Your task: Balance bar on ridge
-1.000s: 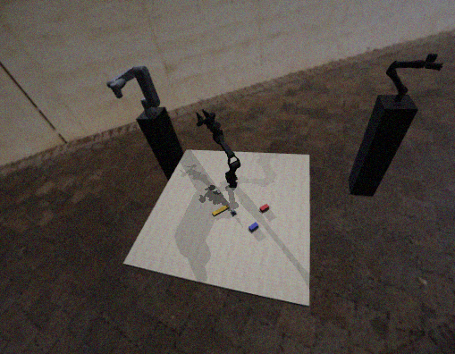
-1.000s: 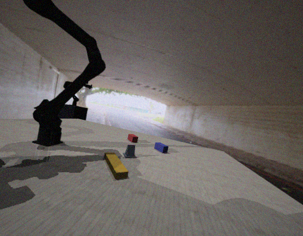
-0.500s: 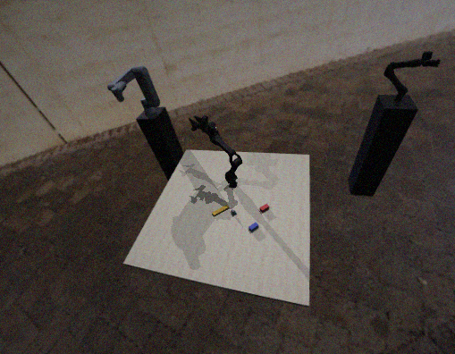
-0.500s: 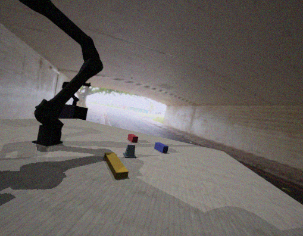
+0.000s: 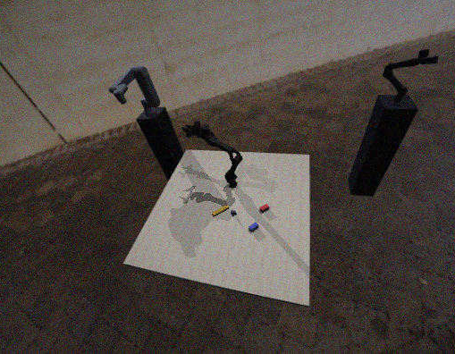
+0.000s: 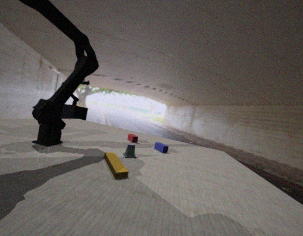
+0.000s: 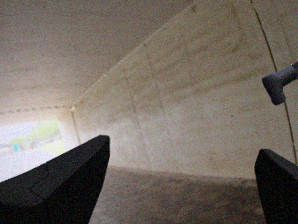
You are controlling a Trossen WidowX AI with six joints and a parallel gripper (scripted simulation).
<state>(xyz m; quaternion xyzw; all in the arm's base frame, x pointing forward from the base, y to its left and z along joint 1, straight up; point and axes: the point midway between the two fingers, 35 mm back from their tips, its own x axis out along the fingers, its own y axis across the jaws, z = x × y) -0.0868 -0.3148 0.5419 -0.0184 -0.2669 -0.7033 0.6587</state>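
Now: the yellow bar 550 mm below my gripper tip, 380 mm ahead of it and 310 mm to the left of it. The rest, counted from my gripper tip: red block: 660 mm to the left, 540 mm below, 320 mm ahead; then blue block: 600 mm to the left, 540 mm below, 490 mm ahead.
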